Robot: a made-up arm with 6 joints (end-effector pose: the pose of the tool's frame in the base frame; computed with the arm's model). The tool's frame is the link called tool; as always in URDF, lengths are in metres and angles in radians. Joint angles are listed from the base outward.
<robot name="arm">
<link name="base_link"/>
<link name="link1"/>
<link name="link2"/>
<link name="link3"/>
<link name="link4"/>
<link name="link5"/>
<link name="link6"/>
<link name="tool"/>
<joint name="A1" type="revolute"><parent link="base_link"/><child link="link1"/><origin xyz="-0.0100 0.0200 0.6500" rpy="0.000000 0.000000 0.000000"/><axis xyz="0 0 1"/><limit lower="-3.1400" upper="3.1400" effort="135" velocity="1.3"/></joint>
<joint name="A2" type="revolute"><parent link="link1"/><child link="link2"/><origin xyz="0.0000 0.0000 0.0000" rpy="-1.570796 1.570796 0.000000"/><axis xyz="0 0 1"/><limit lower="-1.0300" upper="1.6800" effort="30" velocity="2.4"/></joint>
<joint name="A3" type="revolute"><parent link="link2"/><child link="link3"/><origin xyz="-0.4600 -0.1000 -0.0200" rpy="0.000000 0.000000 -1.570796"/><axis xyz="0 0 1"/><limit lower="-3.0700" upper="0.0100" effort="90" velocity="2.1"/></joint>
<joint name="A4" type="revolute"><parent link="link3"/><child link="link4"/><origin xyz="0.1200 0.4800 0.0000" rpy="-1.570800 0.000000 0.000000"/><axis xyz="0 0 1"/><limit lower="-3.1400" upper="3.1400" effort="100" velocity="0.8"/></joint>
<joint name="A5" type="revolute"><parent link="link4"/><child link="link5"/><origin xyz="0.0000 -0.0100 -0.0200" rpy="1.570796 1.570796 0.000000"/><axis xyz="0 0 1"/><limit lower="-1.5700" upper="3.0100" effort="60" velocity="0.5"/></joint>
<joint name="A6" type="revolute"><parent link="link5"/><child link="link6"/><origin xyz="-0.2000 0.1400 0.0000" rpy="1.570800 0.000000 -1.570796"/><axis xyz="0 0 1"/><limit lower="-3.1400" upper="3.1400" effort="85" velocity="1.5"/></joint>
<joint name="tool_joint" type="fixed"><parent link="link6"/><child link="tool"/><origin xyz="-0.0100 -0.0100 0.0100" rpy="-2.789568 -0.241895 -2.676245"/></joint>
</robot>
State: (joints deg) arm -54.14 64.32 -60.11 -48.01 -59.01 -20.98
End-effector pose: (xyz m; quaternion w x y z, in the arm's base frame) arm 0.5508 -0.4569 0.3021 0.9059 0.1960 -0.3738 -0.0358
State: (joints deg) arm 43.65 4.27 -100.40 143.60 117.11 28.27
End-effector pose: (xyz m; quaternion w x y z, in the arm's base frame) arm 0.3249 0.5229 1.4732 0.1478 0.5520 0.8035 0.1668
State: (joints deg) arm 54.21 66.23 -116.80 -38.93 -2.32 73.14
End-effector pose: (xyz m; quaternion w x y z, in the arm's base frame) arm 0.5915 0.9692 0.5009 0.8360 0.5360 -0.1157 0.0199
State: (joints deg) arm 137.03 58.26 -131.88 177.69 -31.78 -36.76
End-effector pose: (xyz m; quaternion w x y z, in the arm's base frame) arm -0.6754 0.6914 0.5337 0.8062 0.3496 0.3717 -0.2994
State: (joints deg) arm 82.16 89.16 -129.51 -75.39 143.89 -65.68
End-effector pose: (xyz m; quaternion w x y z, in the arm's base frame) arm 0.3444 0.7189 0.2945 0.3596 -0.7903 0.4317 0.2445
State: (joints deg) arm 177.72 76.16 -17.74 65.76 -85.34 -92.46
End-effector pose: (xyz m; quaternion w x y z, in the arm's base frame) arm -0.3126 0.2458 0.2956 0.1775 0.2554 0.4253 -0.8499
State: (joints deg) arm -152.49 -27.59 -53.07 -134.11 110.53 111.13
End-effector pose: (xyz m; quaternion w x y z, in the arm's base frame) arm -0.4735 -0.0002 1.3030 0.2252 0.9262 -0.1256 0.2749
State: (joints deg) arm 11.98 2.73 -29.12 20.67 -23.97 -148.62
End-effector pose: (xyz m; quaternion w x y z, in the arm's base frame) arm 0.6682 0.0903 0.7150 0.6057 -0.3275 -0.0537 0.7232
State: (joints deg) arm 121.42 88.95 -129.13 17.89 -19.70 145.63
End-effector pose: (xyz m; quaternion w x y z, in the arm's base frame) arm -0.5223 0.9856 0.2847 0.5869 0.4148 0.4195 -0.5544
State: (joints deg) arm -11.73 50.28 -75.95 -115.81 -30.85 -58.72
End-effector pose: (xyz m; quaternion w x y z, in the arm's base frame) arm 0.6790 0.0709 0.3626 0.3632 -0.1064 -0.0472 0.9244
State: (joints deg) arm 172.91 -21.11 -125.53 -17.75 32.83 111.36
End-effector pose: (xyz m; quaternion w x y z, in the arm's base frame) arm -0.2281 0.0653 1.7658 0.3403 0.5287 0.7729 0.0856
